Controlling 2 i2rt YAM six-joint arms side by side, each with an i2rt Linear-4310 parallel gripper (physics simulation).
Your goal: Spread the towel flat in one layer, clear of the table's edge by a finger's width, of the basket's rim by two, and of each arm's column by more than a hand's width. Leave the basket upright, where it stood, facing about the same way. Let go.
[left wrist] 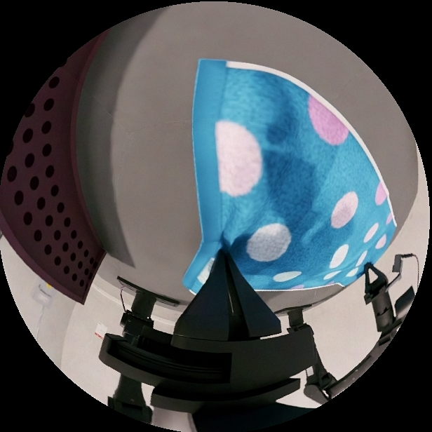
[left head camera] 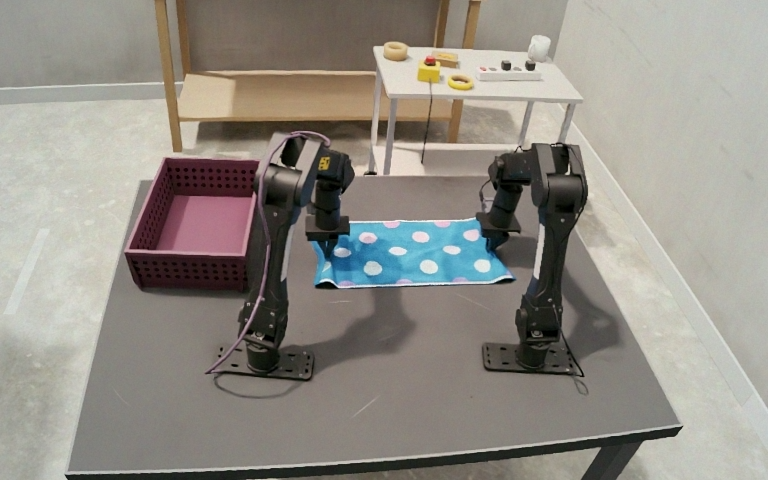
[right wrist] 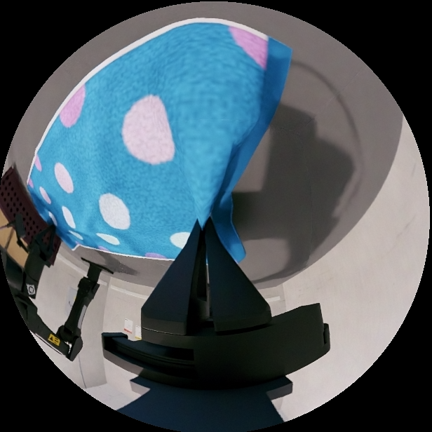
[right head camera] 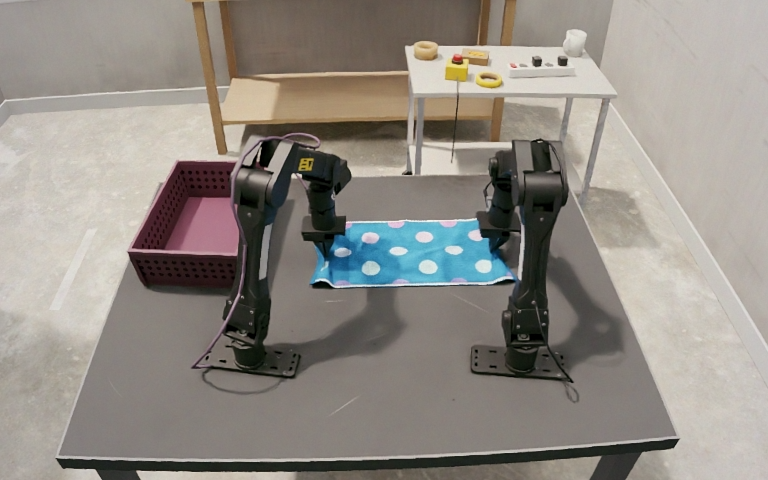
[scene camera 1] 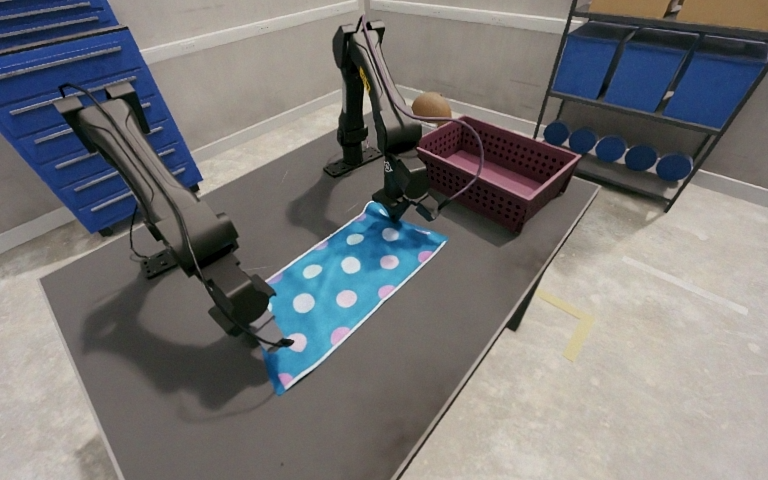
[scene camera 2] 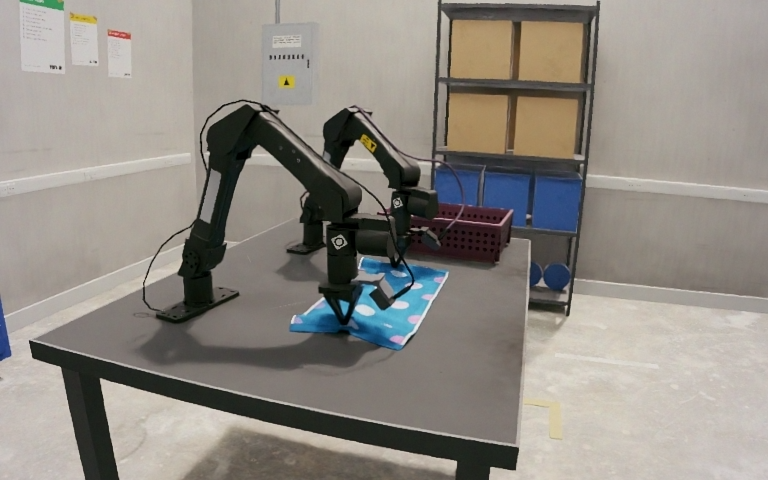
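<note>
The blue polka-dot towel [left head camera: 421,251] [right head camera: 424,251] [scene camera 1: 368,283] [scene camera 2: 419,288] [left wrist: 295,190] [right wrist: 200,100] lies stretched between my grippers, mostly smooth, its near corners slightly curled. My left gripper [left head camera: 327,257] [right head camera: 324,257] [scene camera 1: 396,217] [scene camera 2: 394,266] [left wrist: 221,253] is shut on its left end, puckering the cloth. My right gripper [left head camera: 491,249] [right head camera: 494,249] [scene camera 2: 344,323] [right wrist: 204,220] is shut on its right end, which rises to the fingertips in a ridge; scene camera 1 hides these fingertips. The maroon basket [left head camera: 186,254] [right head camera: 184,252] [scene camera 1: 475,186] [scene camera 2: 464,237] stands upright, apart from the towel.
The left arm's column [left head camera: 263,356] and the right arm's column [left head camera: 532,353] stand nearer the head cameras than the towel. The left arm partly hides the basket. A white side table [left head camera: 481,90] with tape rolls and a power strip stands beyond the dark table [left head camera: 368,435].
</note>
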